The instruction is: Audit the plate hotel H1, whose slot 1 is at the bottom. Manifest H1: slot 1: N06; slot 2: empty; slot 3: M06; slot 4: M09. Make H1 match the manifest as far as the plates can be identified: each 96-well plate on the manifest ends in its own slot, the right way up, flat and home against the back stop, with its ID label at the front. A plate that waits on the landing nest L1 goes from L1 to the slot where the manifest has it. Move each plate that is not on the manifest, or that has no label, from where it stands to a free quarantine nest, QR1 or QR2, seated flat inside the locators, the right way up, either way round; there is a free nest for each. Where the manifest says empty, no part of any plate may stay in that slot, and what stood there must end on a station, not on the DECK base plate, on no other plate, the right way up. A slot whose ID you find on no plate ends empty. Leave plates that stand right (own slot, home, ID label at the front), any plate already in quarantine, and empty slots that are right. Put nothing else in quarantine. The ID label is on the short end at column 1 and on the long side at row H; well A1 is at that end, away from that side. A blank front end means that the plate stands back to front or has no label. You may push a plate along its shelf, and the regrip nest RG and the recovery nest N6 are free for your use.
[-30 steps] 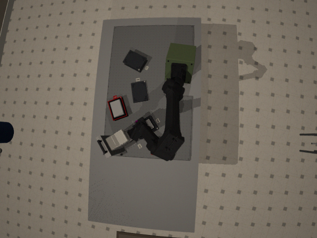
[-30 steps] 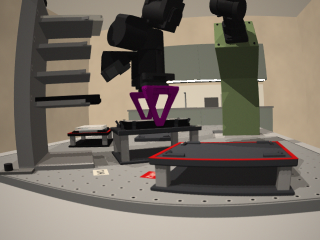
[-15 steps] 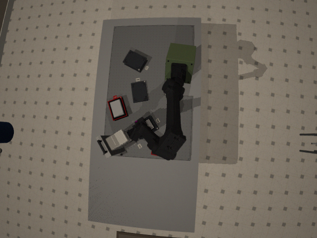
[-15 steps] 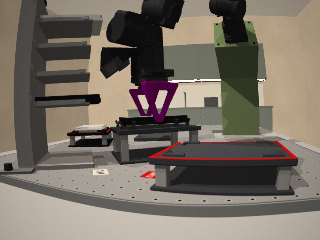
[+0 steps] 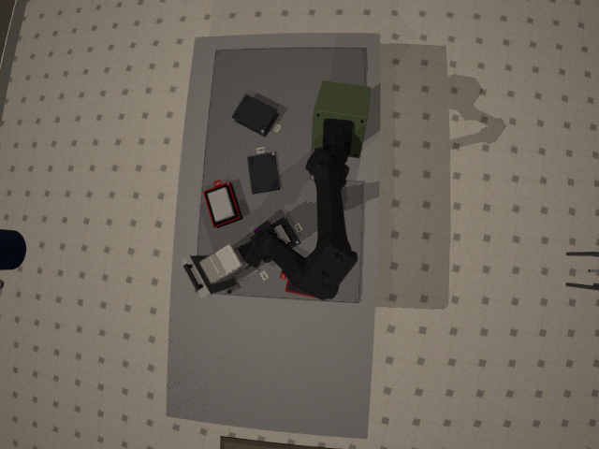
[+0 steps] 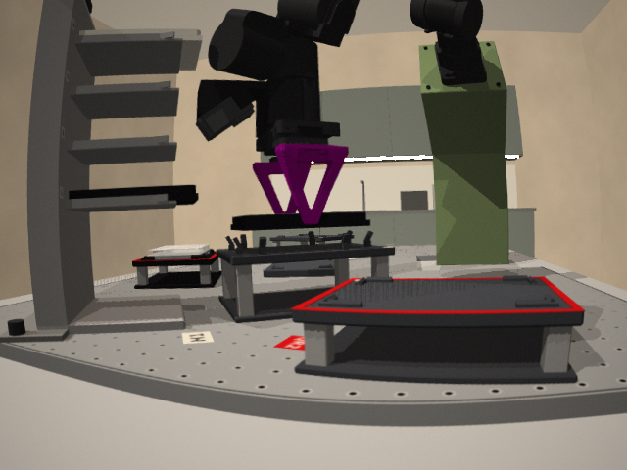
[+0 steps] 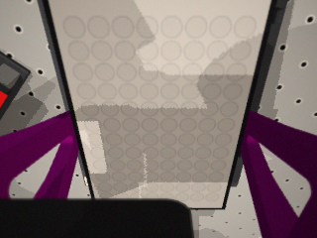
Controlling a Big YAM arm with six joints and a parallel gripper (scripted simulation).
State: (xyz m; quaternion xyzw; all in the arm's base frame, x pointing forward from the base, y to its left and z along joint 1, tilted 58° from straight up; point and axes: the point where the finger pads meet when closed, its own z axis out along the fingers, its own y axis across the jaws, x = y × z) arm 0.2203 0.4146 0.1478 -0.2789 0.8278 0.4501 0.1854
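My hand is 4 cm above the regrip nest RG. Round my hand: QR2 tag (5 cm behind, 13 cm to the left, 9 cm below); A1 mark (9 cm behind, 1 cm to the right, 3 cm below); H1 tag (3 cm ahead, 15 cm to the left, 9 cm below).
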